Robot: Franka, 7 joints.
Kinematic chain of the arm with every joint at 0, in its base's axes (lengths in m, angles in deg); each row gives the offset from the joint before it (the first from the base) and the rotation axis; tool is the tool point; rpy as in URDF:
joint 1: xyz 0 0 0.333 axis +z
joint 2: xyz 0 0 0 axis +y
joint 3: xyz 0 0 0.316 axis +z
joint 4: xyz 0.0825 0 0 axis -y
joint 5: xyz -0.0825 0 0.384 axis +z
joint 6: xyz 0 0 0 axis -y
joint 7: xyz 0.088 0 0 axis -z
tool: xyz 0 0 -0.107 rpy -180 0 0
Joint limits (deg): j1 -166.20..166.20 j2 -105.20..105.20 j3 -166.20..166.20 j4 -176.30..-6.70 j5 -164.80..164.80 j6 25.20..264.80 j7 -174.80..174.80
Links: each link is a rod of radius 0.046 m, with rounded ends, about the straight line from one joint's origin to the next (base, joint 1, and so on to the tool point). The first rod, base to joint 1, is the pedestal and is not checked.
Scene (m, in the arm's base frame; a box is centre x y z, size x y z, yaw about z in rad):
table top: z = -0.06
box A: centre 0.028 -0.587 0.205 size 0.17 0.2 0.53 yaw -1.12
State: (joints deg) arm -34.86 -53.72 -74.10 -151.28 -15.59 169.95 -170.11
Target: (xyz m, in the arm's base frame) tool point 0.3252 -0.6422 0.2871
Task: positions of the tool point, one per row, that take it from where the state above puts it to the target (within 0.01 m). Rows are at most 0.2 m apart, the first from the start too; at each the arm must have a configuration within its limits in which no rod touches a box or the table.
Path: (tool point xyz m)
1: -0.1392 -0.4912 0.5112
2: -0.0812 -0.5368 0.6250
3: 0.0294 -0.5499 0.7376
4: 0.1778 -0.5170 0.8313
5: 0.2698 -0.5483 0.7428
6: 0.3291 -0.5889 0.6154
7: 0.3480 -0.6252 0.4592
8: 0.3252 -0.6422 0.2871

